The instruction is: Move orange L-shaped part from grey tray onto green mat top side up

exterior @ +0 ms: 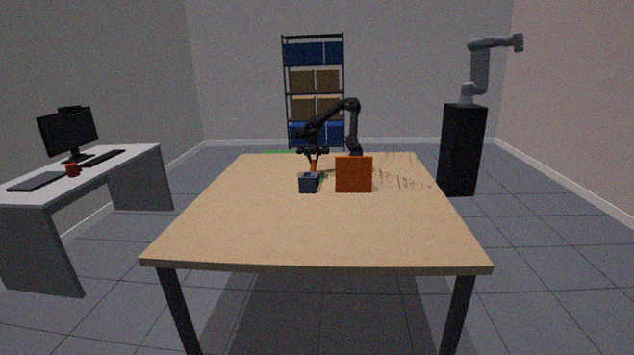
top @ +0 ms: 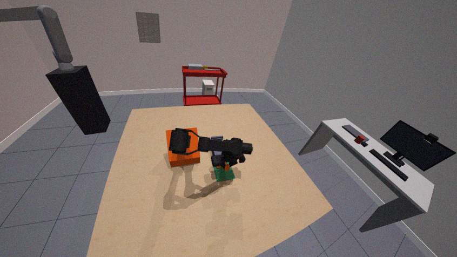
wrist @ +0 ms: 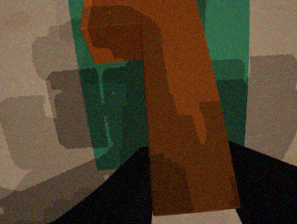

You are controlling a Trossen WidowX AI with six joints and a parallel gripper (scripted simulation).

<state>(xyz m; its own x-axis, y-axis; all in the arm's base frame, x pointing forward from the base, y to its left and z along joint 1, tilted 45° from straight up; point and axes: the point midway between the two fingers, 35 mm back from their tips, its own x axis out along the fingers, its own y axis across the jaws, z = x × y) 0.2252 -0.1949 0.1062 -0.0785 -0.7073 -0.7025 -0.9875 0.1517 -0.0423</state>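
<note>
Now: gripper tip 40 mm to the right of the orange L-shaped part, 30 mm above it and 10 mm past it. The rest, counted from my gripper tip: green mat: 90 mm below, 30 mm to the left.
</note>
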